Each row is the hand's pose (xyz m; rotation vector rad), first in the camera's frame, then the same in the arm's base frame.
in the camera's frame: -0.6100 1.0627 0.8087 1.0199 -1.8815 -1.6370
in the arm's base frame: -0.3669 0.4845 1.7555 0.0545 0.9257 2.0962
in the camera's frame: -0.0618 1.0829 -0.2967 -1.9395 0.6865 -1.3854
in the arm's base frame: 0.5214 0.7033 0.9272 -0.3802 2.2672 -1.1511
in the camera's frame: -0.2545 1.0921 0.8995 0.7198 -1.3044 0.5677
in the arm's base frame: -0.2877 0.1454 1.6360 0.5168 -1.8109 -1.3019
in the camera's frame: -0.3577 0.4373 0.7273 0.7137 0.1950 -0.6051
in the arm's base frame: -0.6750 0.4368 1.1520 1.9981 -0.0849 -1.7578
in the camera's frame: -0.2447 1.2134 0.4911 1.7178 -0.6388 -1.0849
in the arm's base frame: 0.0581 0.3595 1.5089 -1.4872 0.9970 1.7695
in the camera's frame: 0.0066 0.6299 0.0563 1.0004 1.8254 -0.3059
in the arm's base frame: 0.0017 0.5150 0.7571 2.8666 0.8667 0.0683
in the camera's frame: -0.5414 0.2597 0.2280 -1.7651 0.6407 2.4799
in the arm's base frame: -0.5458 0.9066 0.8743 -0.5920 0.1414 1.2696
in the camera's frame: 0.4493 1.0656 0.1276 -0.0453 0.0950 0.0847
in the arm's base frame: 0.4082 0.0517 0.8622 1.1370 -0.0426 -1.1853
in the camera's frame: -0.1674 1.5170 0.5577 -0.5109 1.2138 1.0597
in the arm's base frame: 0.2556 0.2091 1.7113 1.0072 0.4591 0.3713
